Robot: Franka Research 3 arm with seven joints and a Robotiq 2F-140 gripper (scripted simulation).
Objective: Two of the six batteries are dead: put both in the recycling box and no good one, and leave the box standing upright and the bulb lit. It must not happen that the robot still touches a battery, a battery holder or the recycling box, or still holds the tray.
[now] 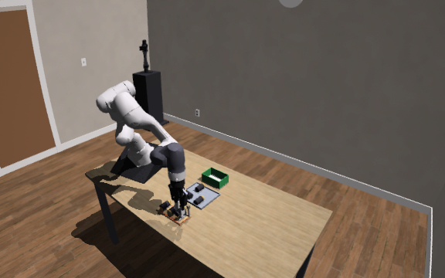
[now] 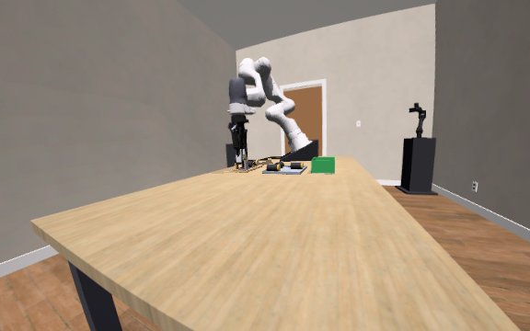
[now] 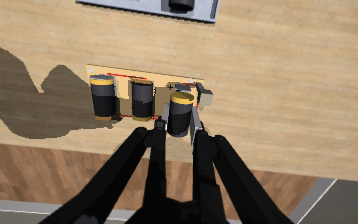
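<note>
Right now my hand is 40 mm to the right of the bulb and 30 mm short of it. From my hand the other things lie so: green recycling box: 410 mm to the left, 70 mm below, 50 mm behind; grey tray: 230 mm to the left, 80 mm below, 50 mm behind.
</note>
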